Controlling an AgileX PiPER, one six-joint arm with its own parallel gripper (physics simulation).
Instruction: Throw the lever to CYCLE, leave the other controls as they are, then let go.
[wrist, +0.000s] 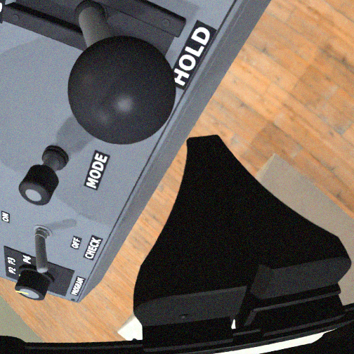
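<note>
The lever's big black ball knob (122, 90) fills the upper middle of the wrist view, beside the HOLD label (192, 54). Its grey shaft (95, 27) rises from the dark slot plate (155, 17) at the top edge. The CYCLE label is not readable in this view. My gripper (202, 153) is shut and empty, with its black fingers together. Its tips appear to the lower right of the knob, apart from it, over the panel's right edge. How high the tips are relative to the knob is hard to tell.
On the grey-blue panel (30, 90) are the MODE knob (39, 185), a toggle switch (41, 250) between ON and OFF labels, and the PROGRAM dial (33, 284) at lower left. A pale block (305, 187) shows behind the fingers, above a wooden surface (300, 65).
</note>
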